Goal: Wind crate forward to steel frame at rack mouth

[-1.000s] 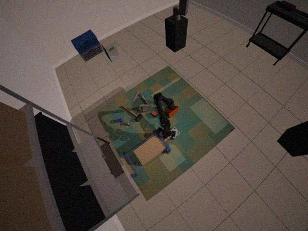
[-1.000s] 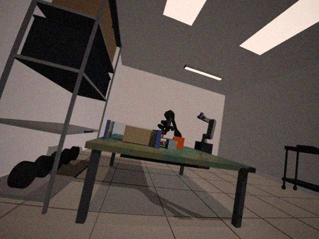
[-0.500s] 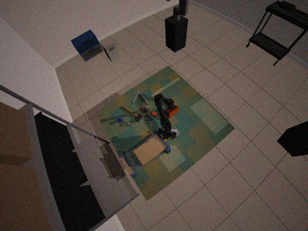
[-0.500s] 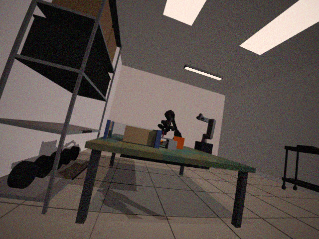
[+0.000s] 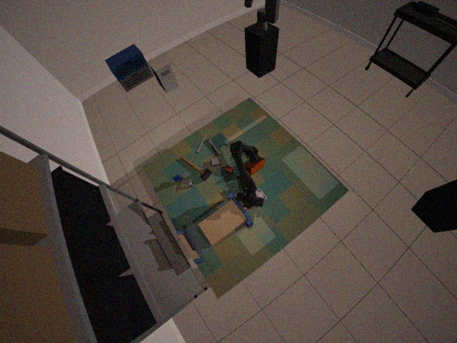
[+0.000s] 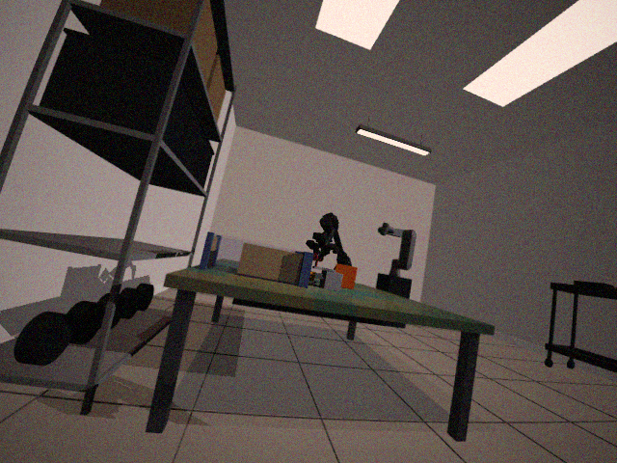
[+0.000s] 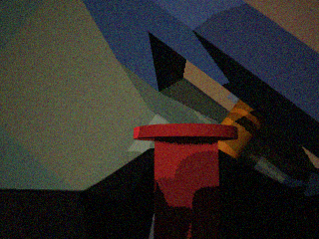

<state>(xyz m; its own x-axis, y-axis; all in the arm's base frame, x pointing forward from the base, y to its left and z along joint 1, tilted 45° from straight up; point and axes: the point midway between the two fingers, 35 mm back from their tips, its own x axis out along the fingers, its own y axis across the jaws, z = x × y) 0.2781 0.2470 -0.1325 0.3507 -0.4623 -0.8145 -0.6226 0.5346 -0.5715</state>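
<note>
My gripper tip is now 50 mm past the red-knobbed crank handle, 30 mm above it and 20 mm to the left of it. The rest, counted from my gripper tip: red knob 10 mm to the right, 10 mm behind; then winch 130 mm behind, 100 mm below, 30 mm to the right; then grey block 510 mm to the right, 110 mm below, 30 mm behind.
</note>
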